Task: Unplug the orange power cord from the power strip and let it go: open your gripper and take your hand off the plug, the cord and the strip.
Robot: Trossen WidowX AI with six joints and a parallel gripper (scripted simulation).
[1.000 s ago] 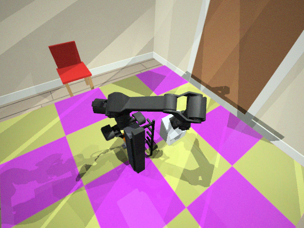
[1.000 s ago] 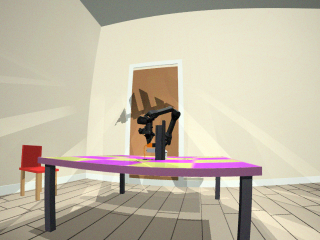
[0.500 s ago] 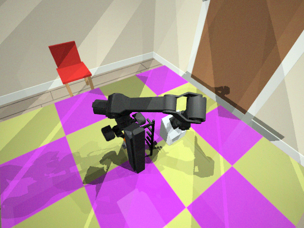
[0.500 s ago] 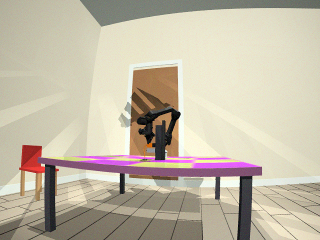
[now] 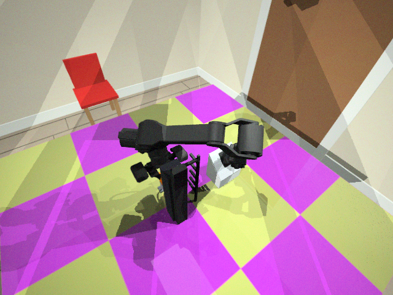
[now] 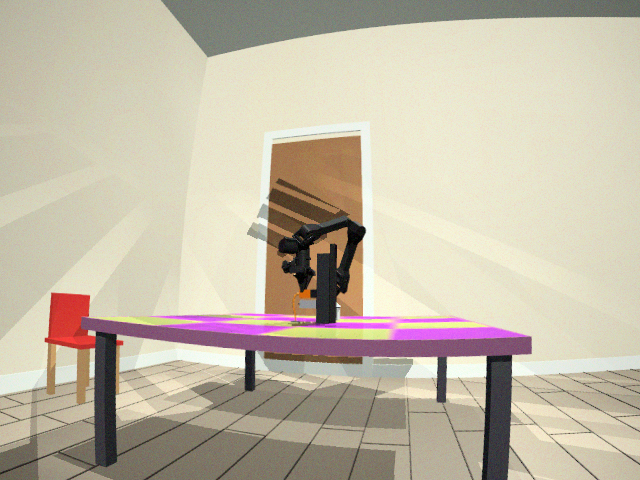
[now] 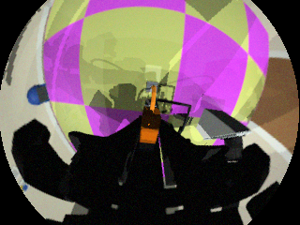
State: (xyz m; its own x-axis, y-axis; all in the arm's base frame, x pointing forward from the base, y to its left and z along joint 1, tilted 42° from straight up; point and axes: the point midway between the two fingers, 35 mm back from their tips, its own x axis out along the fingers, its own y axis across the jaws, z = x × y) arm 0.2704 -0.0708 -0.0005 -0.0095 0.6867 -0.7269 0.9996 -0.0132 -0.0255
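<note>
My gripper tip is 3 cm to the right of the orange plug.
</note>
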